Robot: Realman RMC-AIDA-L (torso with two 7-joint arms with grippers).
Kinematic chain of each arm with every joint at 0, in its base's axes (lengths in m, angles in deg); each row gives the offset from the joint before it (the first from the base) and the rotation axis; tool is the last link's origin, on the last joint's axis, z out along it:
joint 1: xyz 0 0 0.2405 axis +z
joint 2: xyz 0 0 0 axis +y
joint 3: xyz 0 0 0.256 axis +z
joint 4: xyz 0 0 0 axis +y
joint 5: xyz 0 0 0.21 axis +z
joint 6: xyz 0 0 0 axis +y
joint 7: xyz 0 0 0.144 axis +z
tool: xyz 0 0 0
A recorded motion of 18 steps. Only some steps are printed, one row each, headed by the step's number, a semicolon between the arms.
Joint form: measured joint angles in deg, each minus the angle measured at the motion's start. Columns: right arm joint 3, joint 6, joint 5, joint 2, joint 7, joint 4, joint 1; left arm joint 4, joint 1, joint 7, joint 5, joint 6, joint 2, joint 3.
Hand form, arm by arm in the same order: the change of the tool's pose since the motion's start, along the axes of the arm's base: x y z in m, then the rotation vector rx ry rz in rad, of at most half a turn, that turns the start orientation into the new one. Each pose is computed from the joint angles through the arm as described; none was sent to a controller.
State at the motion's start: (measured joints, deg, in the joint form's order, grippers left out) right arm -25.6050 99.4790 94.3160 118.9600 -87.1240 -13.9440 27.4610; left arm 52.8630 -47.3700 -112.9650 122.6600 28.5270 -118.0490 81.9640
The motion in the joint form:
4: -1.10 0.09 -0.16 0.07 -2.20 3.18 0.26; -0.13 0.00 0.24 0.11 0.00 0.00 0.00
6: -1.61 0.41 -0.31 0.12 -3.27 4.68 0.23; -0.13 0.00 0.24 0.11 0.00 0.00 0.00
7: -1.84 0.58 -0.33 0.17 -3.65 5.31 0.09; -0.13 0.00 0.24 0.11 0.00 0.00 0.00
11: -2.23 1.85 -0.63 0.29 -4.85 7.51 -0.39; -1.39 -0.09 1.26 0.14 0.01 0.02 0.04
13: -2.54 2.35 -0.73 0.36 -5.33 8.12 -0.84; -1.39 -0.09 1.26 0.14 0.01 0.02 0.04
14: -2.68 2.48 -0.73 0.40 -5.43 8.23 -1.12; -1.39 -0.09 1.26 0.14 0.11 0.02 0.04
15: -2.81 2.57 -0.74 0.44 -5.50 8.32 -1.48; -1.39 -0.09 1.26 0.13 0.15 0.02 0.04
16: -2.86 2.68 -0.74 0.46 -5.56 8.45 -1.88; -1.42 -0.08 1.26 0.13 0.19 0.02 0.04
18: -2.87 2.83 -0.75 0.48 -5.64 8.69 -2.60; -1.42 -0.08 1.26 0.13 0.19 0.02 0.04
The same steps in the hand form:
4: -0.0025 -0.0050 -0.0124 -0.0233 0.0068 0.0049; -0.0008 0.0000 -0.0003 -0.0002 0.0056 -0.0010
6: -0.0035 -0.0088 -0.0181 -0.0345 0.0116 0.0092; -0.0008 0.0000 -0.0003 -0.0002 0.0056 -0.0010
7: -0.0035 -0.0111 -0.0205 -0.0399 0.0154 0.0089; -0.0008 0.0000 -0.0003 -0.0002 0.0056 -0.0010
11: -0.0042 -0.0199 -0.0274 -0.0557 0.0365 0.0152; -0.0069 -0.0001 -0.0035 -0.0080 0.0260 0.0049
13: -0.0034 -0.0244 -0.0297 -0.0609 0.0414 0.0160; -0.0069 -0.0001 -0.0035 -0.0080 0.0260 0.0049
14: -0.0025 -0.0263 -0.0304 -0.0626 0.0426 0.0139; -0.0069 -0.0003 -0.0037 -0.0097 0.0263 0.0051
15: -0.0012 -0.0284 -0.0310 -0.0645 0.0436 0.0098; -0.0069 -0.0003 -0.0038 -0.0105 0.0263 0.0051
16: 0.0004 -0.0308 -0.0315 -0.0656 0.0457 0.0042; -0.0072 -0.0004 -0.0039 -0.0114 0.0265 0.0058
18: 0.0035 -0.0348 -0.0321 -0.0667 0.0497 -0.0073; -0.0072 -0.0004 -0.0039 -0.0114 0.0265 0.0058

